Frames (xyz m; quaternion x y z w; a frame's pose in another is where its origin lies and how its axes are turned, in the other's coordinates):
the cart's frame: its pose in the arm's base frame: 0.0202 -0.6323 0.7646 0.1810 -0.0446 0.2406 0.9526
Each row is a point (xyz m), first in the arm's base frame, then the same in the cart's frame.
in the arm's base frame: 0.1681 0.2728 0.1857
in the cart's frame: 0.4308 0.4837 -0.8699
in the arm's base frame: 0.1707 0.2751 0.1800
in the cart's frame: 0.4332 0.4825 -0.8760
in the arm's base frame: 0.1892 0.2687 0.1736
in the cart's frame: 0.4455 0.4664 -0.8796
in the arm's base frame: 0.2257 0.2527 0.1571
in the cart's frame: 0.4677 0.4306 -0.8890
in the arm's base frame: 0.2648 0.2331 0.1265
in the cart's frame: 0.4882 0.3861 -0.9102
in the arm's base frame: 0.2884 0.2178 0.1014
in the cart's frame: 0.4979 0.3543 -0.9279
